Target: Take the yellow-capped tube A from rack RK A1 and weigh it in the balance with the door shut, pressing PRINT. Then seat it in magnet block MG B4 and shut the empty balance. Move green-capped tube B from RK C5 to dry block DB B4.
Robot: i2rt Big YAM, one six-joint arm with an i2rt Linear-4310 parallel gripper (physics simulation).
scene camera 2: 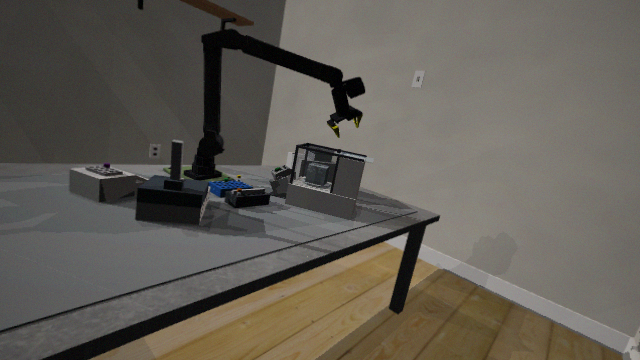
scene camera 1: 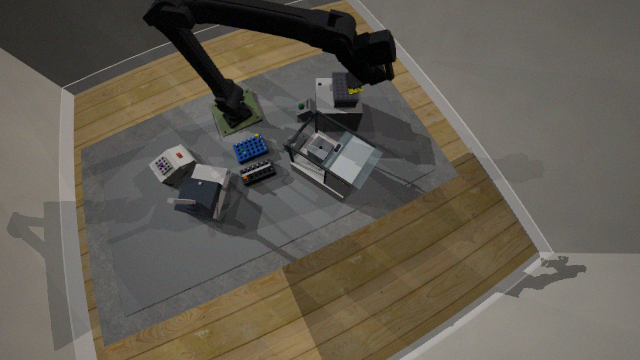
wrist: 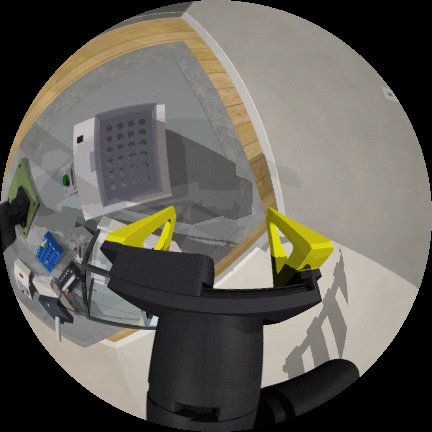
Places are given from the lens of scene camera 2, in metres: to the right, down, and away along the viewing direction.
balance (scene camera 2: 323, 179): 0.01, 0.00, 1.02
dark device with upright lever (scene camera 2: 173, 199): -0.35, 0.05, 0.72
The marked spots on the balance and the dark device with upright lever are 0.48 m apart.
